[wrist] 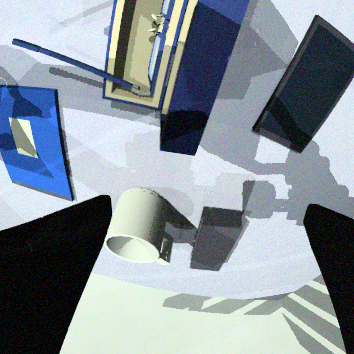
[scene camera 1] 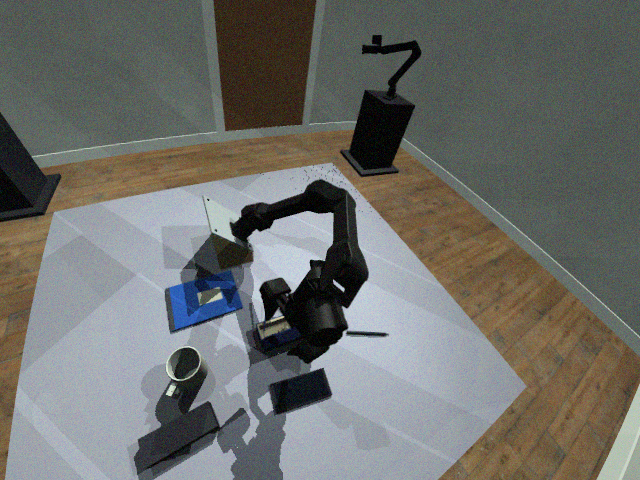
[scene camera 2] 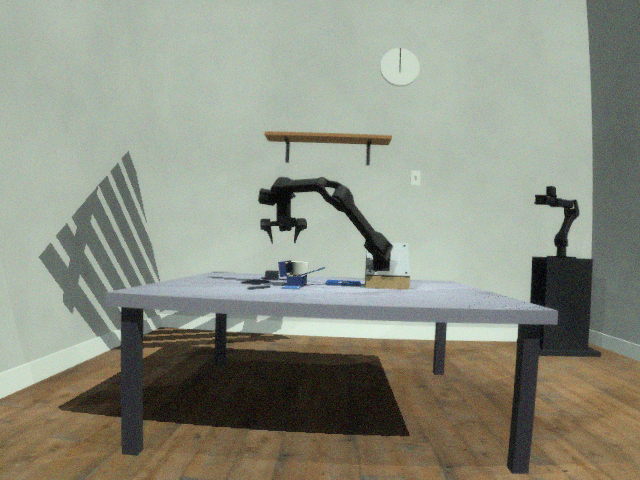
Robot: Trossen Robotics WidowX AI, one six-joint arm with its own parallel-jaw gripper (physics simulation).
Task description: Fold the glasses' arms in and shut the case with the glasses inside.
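Frame: origin at the arm's base, x ahead, y left, z up, level; millimetres.
Seen in the pictures: gripper, fingertip midpoint: (wrist: 213, 211) (scene camera 1: 278, 336) (scene camera 2: 283, 243); arm's base, origin of the base link: (scene camera 1: 238, 232) (scene camera 2: 381, 264).
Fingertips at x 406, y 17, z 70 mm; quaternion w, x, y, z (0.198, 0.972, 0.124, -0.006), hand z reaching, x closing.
Observation:
Offsets run from my fingertips to a thing's top centre. "spot": to the spot under its first point.
The glasses case (scene camera 1: 273, 343) (scene camera 2: 296, 280) (wrist: 108, 75) is open on the table, blue outside with a cream lining. Its dark blue lid {dx -24, dy +52, dz -69 mm} (scene camera 2: 282, 268) (wrist: 207, 65) stands up along one long side. The glasses {spot: dx -55, dy +9, dz -131 mm} (wrist: 154, 65) lie in the case. One thin dark blue glasses arm (scene camera 2: 316, 270) (wrist: 75, 64) sticks out over the wall opposite the lid; the state of the other arm is unclear. My gripper (scene camera 2: 283, 241) (wrist: 213, 211) is open and empty, pointing down high above the case area. In scene camera 1 the robot hand partly covers the case.
A blue book {dx -243, dy -165, dz -158 mm} (scene camera 1: 180, 310) (wrist: 45, 172) and a white mug {spot: dx -58, dy -237, dz -159 mm} (scene camera 1: 184, 364) (wrist: 139, 220) stand apart from the case. A dark flat phone-like slab {dx +103, dy +34, dz -158 mm} (scene camera 1: 300, 391) (wrist: 305, 85) lies on the lid side. A dark box {dx +99, dy -262, dz -132 mm} (scene camera 1: 175, 439) (wrist: 217, 237) is beyond the mug. A pen {dx +31, dy +287, dz -157 mm} (scene camera 1: 367, 333) lies nearby.

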